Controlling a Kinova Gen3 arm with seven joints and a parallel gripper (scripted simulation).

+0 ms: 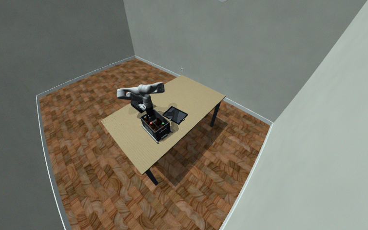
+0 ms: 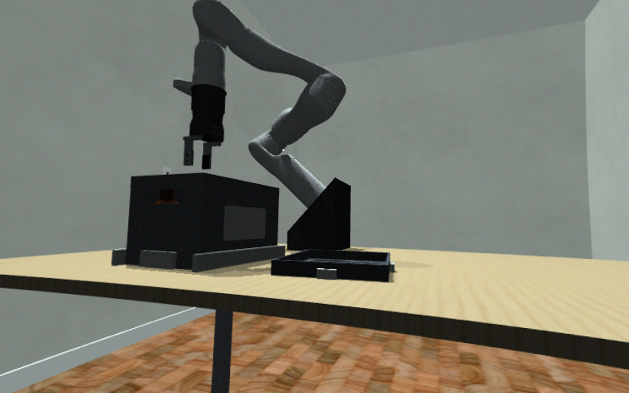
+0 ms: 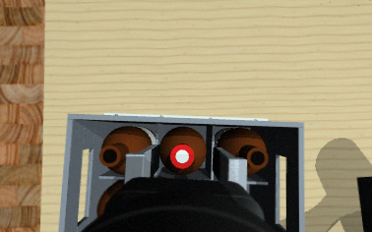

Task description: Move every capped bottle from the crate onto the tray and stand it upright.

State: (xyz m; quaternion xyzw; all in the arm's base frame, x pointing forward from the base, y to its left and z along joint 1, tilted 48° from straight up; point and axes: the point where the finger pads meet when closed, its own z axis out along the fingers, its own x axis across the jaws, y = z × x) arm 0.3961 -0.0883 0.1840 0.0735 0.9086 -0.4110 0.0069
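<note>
The dark crate lies 1 cm ahead of my hand, 5 cm to the left of it and 15 cm below it. Also, from my hand: black tray 3 cm ahead, 35 cm to the left, 22 cm below; green-capped bottle 10 cm ahead, 8 cm to the left, 14 cm below.
</note>
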